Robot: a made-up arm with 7 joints. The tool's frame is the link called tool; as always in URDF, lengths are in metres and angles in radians. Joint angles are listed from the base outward. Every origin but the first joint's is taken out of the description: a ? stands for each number. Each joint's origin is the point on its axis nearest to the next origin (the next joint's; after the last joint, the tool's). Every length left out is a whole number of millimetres.
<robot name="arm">
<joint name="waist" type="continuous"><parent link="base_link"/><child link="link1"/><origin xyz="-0.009 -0.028 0.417" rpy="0.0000 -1.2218 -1.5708"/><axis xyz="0 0 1"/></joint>
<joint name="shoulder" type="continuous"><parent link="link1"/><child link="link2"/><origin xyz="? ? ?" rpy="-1.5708 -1.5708 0.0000"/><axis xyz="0 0 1"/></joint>
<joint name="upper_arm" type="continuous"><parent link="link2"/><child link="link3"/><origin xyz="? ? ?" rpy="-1.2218 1.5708 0.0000"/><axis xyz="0 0 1"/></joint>
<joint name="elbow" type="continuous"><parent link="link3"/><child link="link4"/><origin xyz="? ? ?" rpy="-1.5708 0.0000 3.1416"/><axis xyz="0 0 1"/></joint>
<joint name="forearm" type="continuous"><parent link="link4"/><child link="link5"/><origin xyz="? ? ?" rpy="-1.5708 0.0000 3.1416"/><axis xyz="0 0 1"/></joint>
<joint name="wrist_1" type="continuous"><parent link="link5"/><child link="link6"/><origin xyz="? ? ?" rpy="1.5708 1.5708 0.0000"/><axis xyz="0 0 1"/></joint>
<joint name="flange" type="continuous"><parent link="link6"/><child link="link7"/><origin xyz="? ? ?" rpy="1.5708 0.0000 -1.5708"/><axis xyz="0 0 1"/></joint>
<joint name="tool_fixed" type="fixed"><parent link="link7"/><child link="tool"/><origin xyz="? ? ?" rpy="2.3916 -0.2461 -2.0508"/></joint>
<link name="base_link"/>
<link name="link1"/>
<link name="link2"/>
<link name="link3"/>
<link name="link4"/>
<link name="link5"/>
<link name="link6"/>
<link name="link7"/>
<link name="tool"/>
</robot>
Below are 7 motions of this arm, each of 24 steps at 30 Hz.
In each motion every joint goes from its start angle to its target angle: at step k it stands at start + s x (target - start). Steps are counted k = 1, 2, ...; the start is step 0. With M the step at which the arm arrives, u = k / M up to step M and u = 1 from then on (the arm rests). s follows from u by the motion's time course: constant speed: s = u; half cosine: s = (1 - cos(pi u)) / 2; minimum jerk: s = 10 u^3 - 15 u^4 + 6 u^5.
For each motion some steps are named. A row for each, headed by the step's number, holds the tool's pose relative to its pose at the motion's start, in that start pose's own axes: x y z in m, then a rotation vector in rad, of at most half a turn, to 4 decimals.
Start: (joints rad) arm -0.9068 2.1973 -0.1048 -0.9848 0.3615 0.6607 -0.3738
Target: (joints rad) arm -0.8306 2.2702 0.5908 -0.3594 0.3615 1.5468 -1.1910
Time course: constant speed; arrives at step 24
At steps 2, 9, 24:
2: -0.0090 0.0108 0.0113 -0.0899 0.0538 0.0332
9: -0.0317 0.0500 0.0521 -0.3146 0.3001 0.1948
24: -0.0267 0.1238 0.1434 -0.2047 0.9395 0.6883

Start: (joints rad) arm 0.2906 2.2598 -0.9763 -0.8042 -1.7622 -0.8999 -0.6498
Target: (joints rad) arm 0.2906 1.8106 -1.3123 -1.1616 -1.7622 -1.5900 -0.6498
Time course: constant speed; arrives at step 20
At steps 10, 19, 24:
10: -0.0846 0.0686 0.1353 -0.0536 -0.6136 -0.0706
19: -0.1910 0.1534 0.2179 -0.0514 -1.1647 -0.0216
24: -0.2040 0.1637 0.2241 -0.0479 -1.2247 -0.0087

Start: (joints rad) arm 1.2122 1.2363 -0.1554 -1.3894 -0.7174 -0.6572 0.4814
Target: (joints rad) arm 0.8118 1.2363 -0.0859 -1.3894 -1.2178 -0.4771 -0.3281
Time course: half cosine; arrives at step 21
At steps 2, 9, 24:
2: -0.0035 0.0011 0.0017 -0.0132 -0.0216 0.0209
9: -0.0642 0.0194 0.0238 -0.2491 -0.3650 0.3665
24: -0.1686 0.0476 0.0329 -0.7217 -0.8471 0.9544

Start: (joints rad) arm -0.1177 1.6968 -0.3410 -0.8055 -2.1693 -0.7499 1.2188
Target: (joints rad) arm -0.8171 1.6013 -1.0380 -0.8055 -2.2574 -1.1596 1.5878
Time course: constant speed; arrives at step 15
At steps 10, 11, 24:
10: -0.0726 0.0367 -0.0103 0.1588 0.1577 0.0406
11: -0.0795 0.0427 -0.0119 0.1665 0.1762 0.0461
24: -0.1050 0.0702 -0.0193 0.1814 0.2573 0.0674

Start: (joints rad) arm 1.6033 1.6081 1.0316 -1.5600 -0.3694 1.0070 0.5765
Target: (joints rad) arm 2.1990 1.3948 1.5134 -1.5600 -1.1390 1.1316 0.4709
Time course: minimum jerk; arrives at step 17
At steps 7, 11, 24:
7: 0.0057 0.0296 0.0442 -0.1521 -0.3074 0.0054
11: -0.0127 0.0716 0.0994 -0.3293 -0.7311 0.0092
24: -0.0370 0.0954 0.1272 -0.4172 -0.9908 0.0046

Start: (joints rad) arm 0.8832 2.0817 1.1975 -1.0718 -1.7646 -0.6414 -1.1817
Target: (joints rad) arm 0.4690 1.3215 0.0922 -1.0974 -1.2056 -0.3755 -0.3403
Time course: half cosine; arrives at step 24
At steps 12, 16, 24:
12: -0.2075 0.0158 -0.0679 0.2838 0.3199 -0.7726
16: -0.3173 0.0666 -0.0712 0.4463 0.4880 -1.1874
24: -0.4139 0.1460 -0.0496 0.6246 0.6276 -1.6126

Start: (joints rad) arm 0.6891 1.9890 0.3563 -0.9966 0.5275 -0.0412 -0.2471
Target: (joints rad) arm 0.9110 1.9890 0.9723 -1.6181 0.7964 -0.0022 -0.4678
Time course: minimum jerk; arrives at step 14
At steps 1, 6, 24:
1: -0.0004 -0.0003 -0.0003 0.0018 -0.0007 -0.0013
6: -0.0432 -0.0259 -0.0406 0.2053 -0.0964 -0.1390
24: -0.1119 -0.0299 -0.1306 0.5405 -0.3209 -0.3383

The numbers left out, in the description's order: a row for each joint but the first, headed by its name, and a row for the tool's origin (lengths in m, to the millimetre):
shoulder: -0.010 0.020 0.000
upper_arm: -0.111 -0.258 0.000
elbow: -0.006 -0.009 0.000
forearm: -0.052 0.265 0.000
wrist_1: -0.025 0.025 0.000
flange: -0.028 -0.011 0.000
tool: -0.018 -0.004 0.000

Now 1 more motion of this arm.
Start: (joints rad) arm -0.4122 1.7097 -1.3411 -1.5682 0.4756 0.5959 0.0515
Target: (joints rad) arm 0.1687 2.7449 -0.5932 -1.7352 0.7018 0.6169 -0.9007
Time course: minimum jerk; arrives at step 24
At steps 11, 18, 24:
11: -0.0180 0.1547 0.0085 -0.4170 -0.1802 0.1634
18: -0.0842 0.2630 -0.0969 -0.9049 -0.5168 0.5506
24: -0.1021 0.2676 -0.1313 -1.0070 -0.6075 0.6627

